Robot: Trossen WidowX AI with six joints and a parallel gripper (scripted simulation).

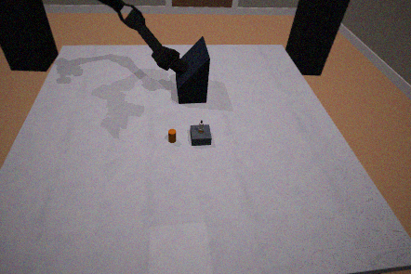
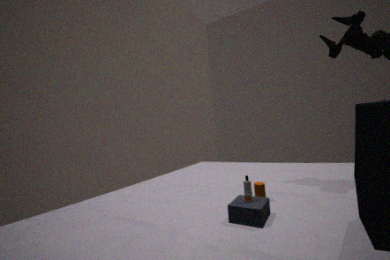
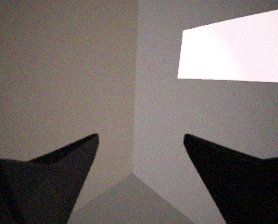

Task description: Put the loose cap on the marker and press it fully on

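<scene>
Right now my gripper tip is 56 cm above the orange cap, 38 cm to the right of it and 21 cm short of it. Also, from my gripper tip: dark holder block 57 cm below, 49 cm to the left, 20 cm ahead.
</scene>
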